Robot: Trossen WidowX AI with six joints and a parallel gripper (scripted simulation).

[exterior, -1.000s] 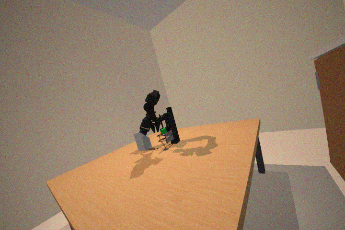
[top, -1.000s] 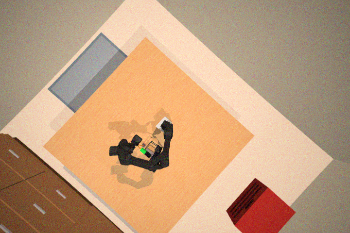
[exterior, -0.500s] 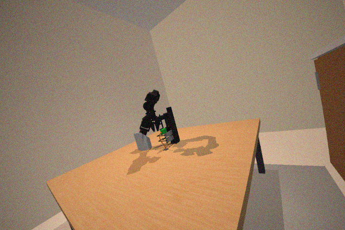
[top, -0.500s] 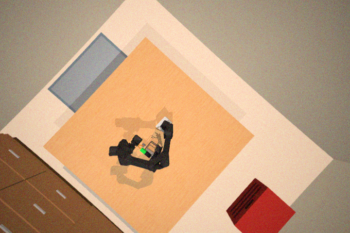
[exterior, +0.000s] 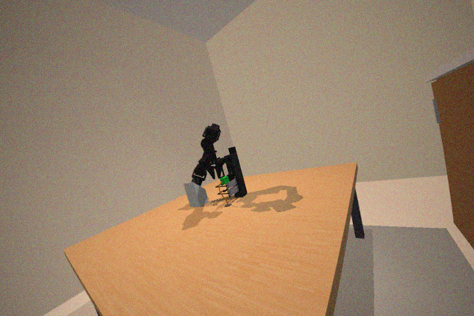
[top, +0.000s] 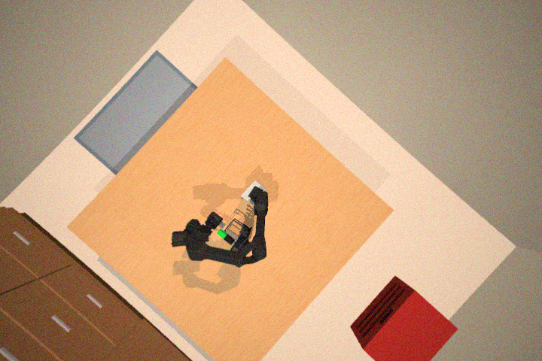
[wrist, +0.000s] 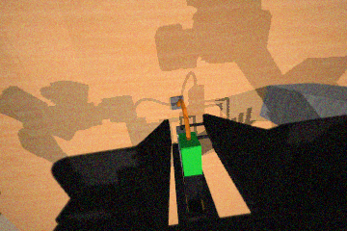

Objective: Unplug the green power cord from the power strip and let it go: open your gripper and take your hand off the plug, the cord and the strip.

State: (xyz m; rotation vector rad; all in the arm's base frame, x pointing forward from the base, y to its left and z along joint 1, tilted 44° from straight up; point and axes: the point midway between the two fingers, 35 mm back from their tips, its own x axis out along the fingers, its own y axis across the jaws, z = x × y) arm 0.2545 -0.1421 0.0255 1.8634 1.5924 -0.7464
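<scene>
My gripper tip is 8 cm to the right of the green plug and 2 cm above it.
</scene>
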